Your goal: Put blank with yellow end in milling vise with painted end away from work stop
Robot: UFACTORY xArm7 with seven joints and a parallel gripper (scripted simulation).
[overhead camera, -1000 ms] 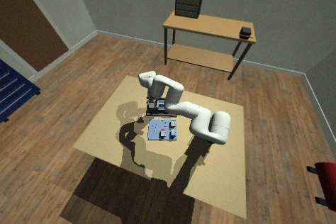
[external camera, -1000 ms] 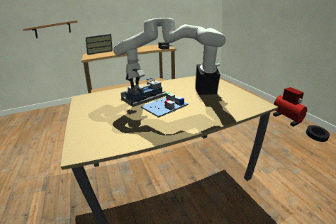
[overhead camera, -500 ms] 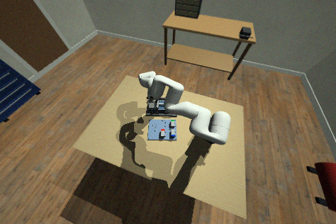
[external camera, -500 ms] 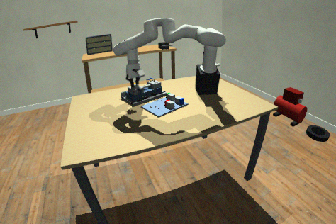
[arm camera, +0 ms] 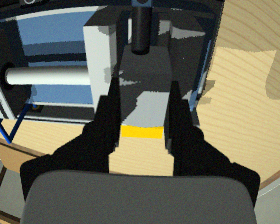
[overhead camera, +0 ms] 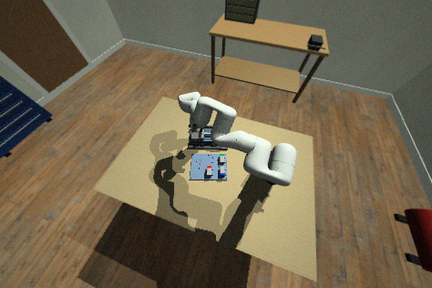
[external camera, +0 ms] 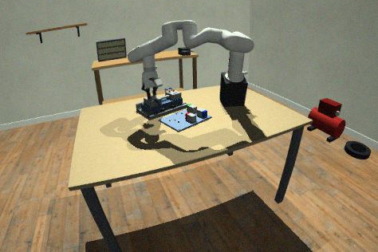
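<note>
Now: hand 2 cm above the yellow-ended blank. The rest, counted from my hand: fixed jaw 2 cm ahead, 1 cm to the left, 4 cm below; dark work stop rod 2 cm behind, 4 cm to the left, 3 cm below; blue infeed plate 16 cm behind, 18 cm to the left, 12 cm below.
</note>
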